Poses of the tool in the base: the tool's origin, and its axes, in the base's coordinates. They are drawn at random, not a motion.
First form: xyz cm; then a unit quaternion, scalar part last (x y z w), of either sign.
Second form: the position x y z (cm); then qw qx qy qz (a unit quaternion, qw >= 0). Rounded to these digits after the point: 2 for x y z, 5 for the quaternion.
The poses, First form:
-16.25 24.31 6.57 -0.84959 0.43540 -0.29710 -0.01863
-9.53 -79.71 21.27 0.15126 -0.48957 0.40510 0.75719
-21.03 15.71 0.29 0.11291 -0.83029 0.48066 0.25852
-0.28 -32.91 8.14 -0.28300 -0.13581 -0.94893 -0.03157
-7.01 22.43 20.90 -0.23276 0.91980 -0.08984 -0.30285
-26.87 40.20 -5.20 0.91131 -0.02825 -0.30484 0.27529
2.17 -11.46 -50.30 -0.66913 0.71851 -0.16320 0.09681
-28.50 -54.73 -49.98 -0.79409 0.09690 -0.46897 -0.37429
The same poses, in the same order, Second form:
-16.25 24.31 6.57 0.01863 0.84959 -0.43540 0.29710
-9.53 -79.71 21.27 0.75719 0.15126 -0.48957 0.40510
-21.03 15.71 0.29 0.25852 0.11291 -0.83029 0.48066
-0.28 -32.91 8.14 0.03157 0.28300 0.13581 0.94893
-7.01 22.43 20.90 0.30285 0.23276 -0.91980 0.08984
-26.87 40.20 -5.20 0.27529 0.91131 -0.02825 -0.30484
2.17 -11.46 -50.30 0.09681 -0.66913 0.71851 -0.16320
-28.50 -54.73 -49.98 0.37429 0.79409 -0.09690 0.46897

